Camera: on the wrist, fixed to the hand. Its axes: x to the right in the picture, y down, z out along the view.
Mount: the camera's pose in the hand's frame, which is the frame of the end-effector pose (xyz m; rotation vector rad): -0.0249 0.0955 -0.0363 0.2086 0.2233 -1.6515
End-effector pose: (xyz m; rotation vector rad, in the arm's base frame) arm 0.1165 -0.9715 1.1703 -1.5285 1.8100 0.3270
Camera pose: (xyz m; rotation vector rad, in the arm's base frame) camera 0.0150 -0.9504 1.1878 -2.3393 0.2174 -0.8062
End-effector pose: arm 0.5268 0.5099 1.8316 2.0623 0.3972 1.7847
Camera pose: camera 0.4837 0.4177 1.8581 0.8220 1.7082 0.8272
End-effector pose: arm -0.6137 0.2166 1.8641 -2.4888 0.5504 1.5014
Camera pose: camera -0.6331 0.1223 1.9064 -1.7888 -1.0536 0.4137
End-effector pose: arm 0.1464 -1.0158 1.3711 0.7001 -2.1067 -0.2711
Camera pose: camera 0.1505 -0.9212 1.4169 2.3159 -0.8793 -0.7726
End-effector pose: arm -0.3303 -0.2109 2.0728 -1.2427 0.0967 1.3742
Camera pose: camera -0.3885 -0.2791 2.0179 -0.8162 -0.5218 -0.2089
